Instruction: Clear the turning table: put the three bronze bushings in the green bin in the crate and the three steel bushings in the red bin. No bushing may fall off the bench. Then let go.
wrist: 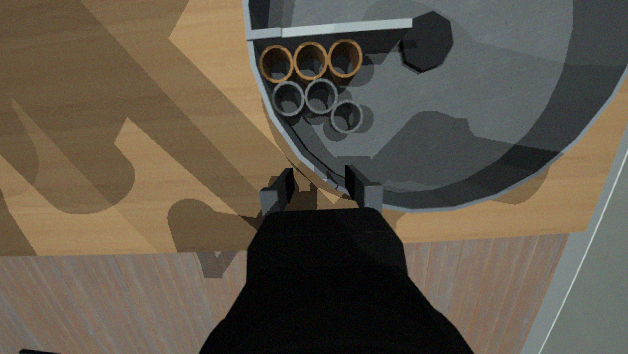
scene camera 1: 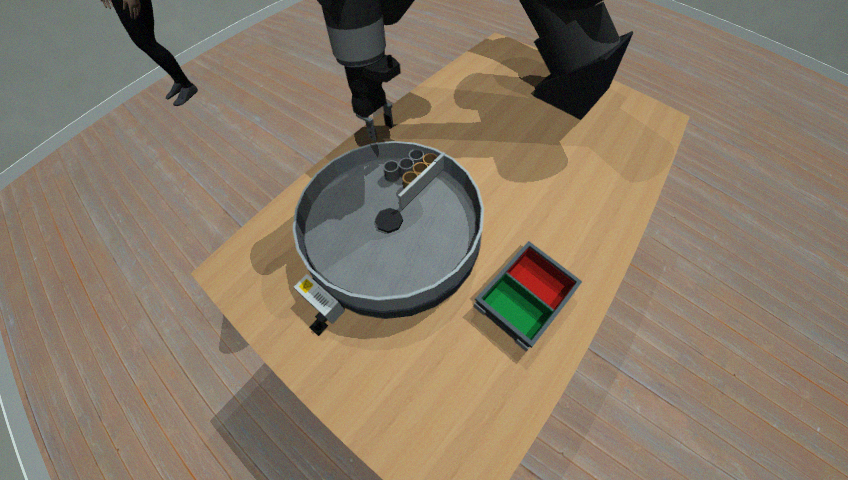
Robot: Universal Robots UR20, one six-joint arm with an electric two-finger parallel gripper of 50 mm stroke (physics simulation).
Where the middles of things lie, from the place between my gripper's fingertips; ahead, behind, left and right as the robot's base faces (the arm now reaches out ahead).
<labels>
Now: hand 150 mm short of the turning table (scene camera 1: 377,249), 160 mm to the right of it and 90 mm above it. From my hand the other things lie so: crate (scene camera 1: 525,297): 40 mm ahead, 500 mm to the left, 120 mm below.
</labels>
